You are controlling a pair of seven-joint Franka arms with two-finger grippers.
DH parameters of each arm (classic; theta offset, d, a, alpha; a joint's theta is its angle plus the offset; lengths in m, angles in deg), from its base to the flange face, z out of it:
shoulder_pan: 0 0.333 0 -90
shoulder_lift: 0 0 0 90
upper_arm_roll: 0 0.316 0.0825 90
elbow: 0 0 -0.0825 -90
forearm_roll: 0 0.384 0 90
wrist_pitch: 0 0 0.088 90
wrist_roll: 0 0.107 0 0
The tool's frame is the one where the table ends.
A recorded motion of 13 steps. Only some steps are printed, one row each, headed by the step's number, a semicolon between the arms.
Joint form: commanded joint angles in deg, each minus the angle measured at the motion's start. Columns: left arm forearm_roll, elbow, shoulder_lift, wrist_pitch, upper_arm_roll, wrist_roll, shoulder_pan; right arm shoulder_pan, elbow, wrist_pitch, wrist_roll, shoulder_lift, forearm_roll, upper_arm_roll.
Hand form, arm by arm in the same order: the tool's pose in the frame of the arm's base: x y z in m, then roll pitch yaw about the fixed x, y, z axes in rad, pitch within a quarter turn. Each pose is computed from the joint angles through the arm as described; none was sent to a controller.
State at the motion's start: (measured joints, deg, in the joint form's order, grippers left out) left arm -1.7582 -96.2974 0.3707 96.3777 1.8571 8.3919 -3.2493; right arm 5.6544 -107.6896 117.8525 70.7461 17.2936 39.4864 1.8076
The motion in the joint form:
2: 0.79 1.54 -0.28 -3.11 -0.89 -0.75 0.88; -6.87 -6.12 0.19 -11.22 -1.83 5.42 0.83
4: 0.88 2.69 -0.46 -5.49 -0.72 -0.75 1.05; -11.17 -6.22 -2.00 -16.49 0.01 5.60 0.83
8: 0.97 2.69 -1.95 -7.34 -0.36 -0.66 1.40; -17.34 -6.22 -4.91 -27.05 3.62 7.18 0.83
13: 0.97 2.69 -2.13 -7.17 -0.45 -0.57 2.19; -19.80 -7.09 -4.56 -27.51 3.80 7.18 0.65
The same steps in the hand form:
2: 0.5574 -0.0154 0.5892 3.1213 0.0251 -0.1569; 0.5875 0.0512 0.3269 -3.1171 0.6856 -1.4591
4: 0.5532 -0.0119 0.5970 3.1203 0.0435 -0.1518; 0.5851 0.0108 0.3063 -3.1146 0.7124 -1.4432
8: 0.5427 -0.0046 0.6086 3.1202 0.0498 -0.1415; 0.5766 -0.0452 0.2697 -3.0563 0.7748 -1.3674
13: 0.5422 0.0020 0.6105 3.1209 0.0437 -0.1308; 0.5693 -0.0712 0.2621 -3.0691 0.7753 -1.4195

